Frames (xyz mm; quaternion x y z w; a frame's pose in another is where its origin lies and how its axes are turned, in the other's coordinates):
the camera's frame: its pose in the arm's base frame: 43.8 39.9 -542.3 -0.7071 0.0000 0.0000 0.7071
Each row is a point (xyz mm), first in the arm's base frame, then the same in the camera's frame.
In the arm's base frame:
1: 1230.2 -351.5 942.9
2: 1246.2 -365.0 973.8
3: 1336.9 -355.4 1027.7
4: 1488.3 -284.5 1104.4
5: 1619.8 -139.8 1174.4
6: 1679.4 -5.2 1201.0
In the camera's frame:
1: 1186.4 -1485.2 -391.4
2: 1202.4 -1516.1 -404.9
3: 1293.1 -1570.0 -395.3
4: 1444.5 -1646.7 -324.4
5: 1576.0 -1716.7 -179.7
6: 1635.6 -1743.3 -45.1

